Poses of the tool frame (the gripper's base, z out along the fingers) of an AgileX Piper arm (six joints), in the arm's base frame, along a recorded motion.
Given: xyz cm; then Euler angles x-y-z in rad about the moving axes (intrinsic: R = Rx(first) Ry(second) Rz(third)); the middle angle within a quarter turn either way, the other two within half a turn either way.
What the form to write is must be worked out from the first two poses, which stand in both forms.
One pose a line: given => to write
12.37 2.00 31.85 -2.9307 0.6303 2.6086 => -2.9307 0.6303 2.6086 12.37 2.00 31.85
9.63 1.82 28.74 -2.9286 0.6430 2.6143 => -2.9286 0.6430 2.6143 9.63 1.82 28.74
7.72 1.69 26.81 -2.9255 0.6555 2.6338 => -2.9255 0.6555 2.6338 7.72 1.69 26.81
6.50 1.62 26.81 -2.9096 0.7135 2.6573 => -2.9096 0.7135 2.6573 6.50 1.62 26.81
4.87 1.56 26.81 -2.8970 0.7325 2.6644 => -2.8970 0.7325 2.6644 4.87 1.56 26.81
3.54 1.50 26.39 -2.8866 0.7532 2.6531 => -2.8866 0.7532 2.6531 3.54 1.50 26.39
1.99 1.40 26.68 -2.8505 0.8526 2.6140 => -2.8505 0.8526 2.6140 1.99 1.40 26.68
